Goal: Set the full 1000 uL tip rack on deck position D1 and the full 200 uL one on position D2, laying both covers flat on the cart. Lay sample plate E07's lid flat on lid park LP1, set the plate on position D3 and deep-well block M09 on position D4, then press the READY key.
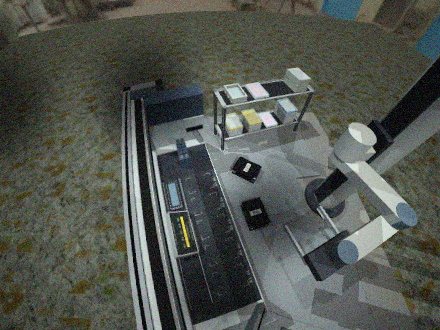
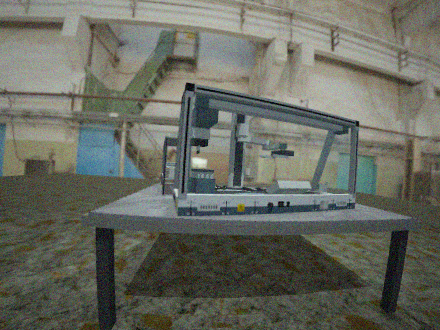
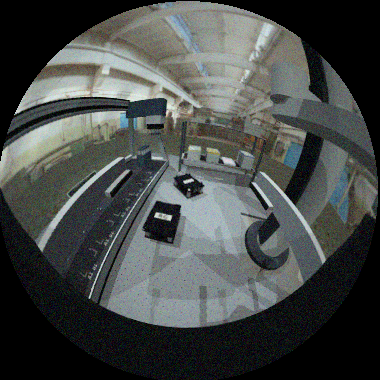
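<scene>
My gripper (image 1: 302, 216) (image 3: 193, 168) is open and empty, over the table between the deck and the arm's base. The deck (image 1: 215, 287) (image 3: 95, 220) has corner marks and no labware on the part that shows. On the shelf rack's (image 1: 304, 110) (image 3: 183, 142) lower shelf stand a white box with yellow edging (image 1: 234, 124), a yellow-topped box (image 1: 251, 120), a pinkish plate (image 1: 268, 119) and a blue-topped box (image 1: 286, 110). Its upper shelf bears a pale framed box (image 1: 234, 93), a pinkish plate (image 1: 256, 90) and a grey-white block (image 1: 298, 79). Their labels are unreadable.
Lid park LP1 (image 1: 241, 172) (image 3: 181, 184) and a second black stand (image 1: 255, 220) (image 3: 162, 227) stand between deck and arm. A panel with a yellow bar (image 1: 185, 232) and a screen (image 1: 173, 194) line the deck. The instrument's frame (image 2: 270, 102) rises around the deck.
</scene>
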